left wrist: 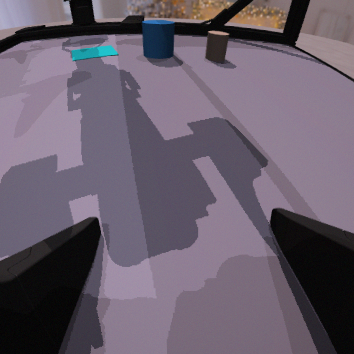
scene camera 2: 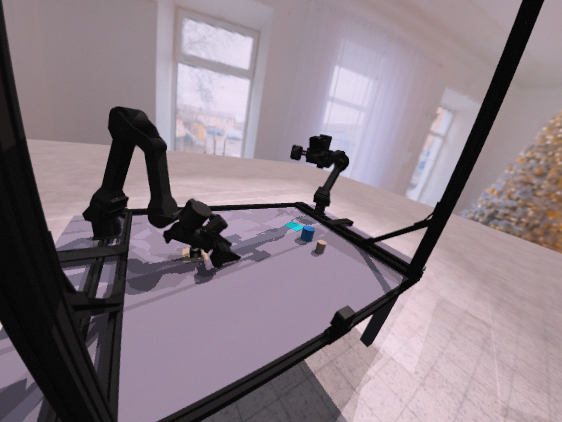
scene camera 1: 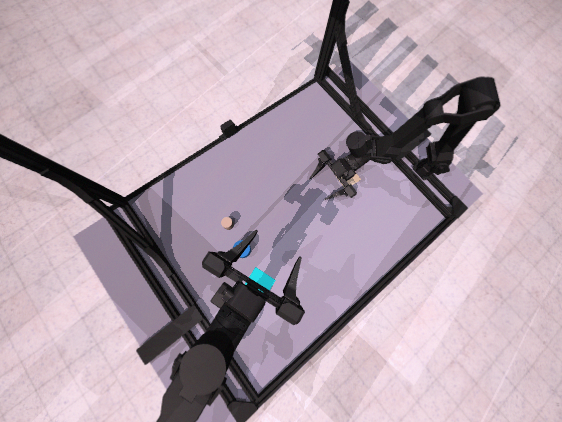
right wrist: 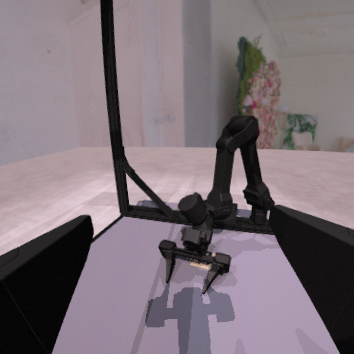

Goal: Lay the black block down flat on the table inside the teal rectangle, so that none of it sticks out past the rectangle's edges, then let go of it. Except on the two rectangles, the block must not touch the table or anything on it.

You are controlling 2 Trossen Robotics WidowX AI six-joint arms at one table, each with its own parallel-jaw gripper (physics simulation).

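Places are measured from the left arm's base along level axes (x right, y ahead, z up), in centimetres.
Pixels of known places: left gripper, between the fingertips: [left wrist: 185, 221] [scene camera 2: 235, 251] [scene camera 1: 317, 189] [right wrist: 183, 287]; right gripper, between the fingertips: [scene camera 2: 301, 154] [scene camera 1: 278, 243] [right wrist: 182, 218]; left arm's base, origin of its link: [scene camera 2: 107, 234] [scene camera 1: 423, 169] [right wrist: 257, 220]; right arm's base, origin of its link: [left wrist: 84, 24] [scene camera 2: 318, 213].
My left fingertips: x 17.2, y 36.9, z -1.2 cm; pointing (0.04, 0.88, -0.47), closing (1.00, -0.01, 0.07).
For each thing: its middle in the pictures, then the offset to it from my left fingertips. "pt": a spot on its surface instead.
- teal rectangle, a spot on its surface: [left wrist: 95, 53] [scene camera 1: 261, 278] [scene camera 2: 293, 227] pt dx -13.0, dy +33.4, dz -0.6 cm
- tan rectangle, a spot on its surface: [right wrist: 200, 266] pt dx -1.8, dy -9.2, dz -0.7 cm
- blue cylinder, middle of its body: [left wrist: 157, 38] [scene camera 1: 242, 249] [scene camera 2: 307, 233] dx -2.0, dy +32.9, dz +1.8 cm
- smaller tan-brown cylinder, middle of its body: [left wrist: 216, 45] [scene camera 1: 227, 223] [scene camera 2: 320, 246] dx +7.7, dy +32.1, dz +1.3 cm
The teal rectangle [scene camera 1: 261, 278] [scene camera 2: 294, 226] [left wrist: 95, 53] lies flat on the table. A tan rectangle [scene camera 1: 355, 179] [scene camera 2: 187, 257] [right wrist: 200, 266] lies partly hidden under my left gripper's body. The black block is mostly hidden there; a dark shape on the tan rectangle in scene camera 2 seems to be part of it. My left gripper [scene camera 1: 319, 188] [left wrist: 185, 221] [right wrist: 183, 287] is open and empty, low over the table, its fingertips past the tan rectangle toward the teal one. My right gripper [scene camera 1: 278, 245] is open and empty, high above the teal rectangle's area.
A blue cylinder [scene camera 1: 243, 249] [scene camera 2: 307, 233] [left wrist: 158, 39] stands beside the teal rectangle. A smaller tan-brown cylinder [scene camera 1: 227, 223] [scene camera 2: 320, 246] [left wrist: 217, 47] stands near it. A black frame [scene camera 1: 350, 320] borders the table, with uprights at its corners.
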